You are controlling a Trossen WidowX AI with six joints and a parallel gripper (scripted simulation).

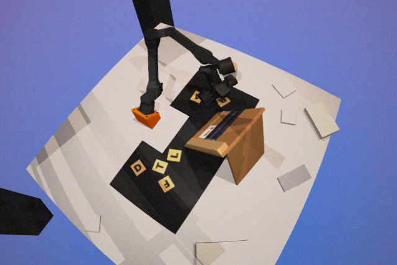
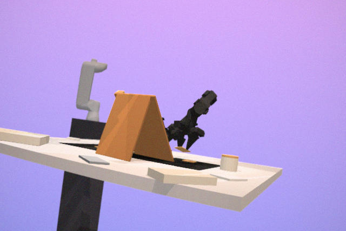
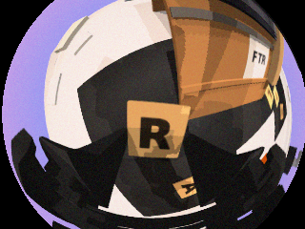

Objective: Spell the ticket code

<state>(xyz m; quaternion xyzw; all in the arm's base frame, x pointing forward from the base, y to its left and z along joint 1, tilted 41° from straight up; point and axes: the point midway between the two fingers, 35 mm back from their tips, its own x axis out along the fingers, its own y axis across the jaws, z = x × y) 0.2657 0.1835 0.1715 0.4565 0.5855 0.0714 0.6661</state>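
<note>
Now: the white ticket 40 mm ahead of my gripper tip, 180 mm to the right of it and 20 mm above it. The rest, counted from my gripper tip: grey slab (480 mm ahead, 130 mm to the right, 60 mm below).
</note>
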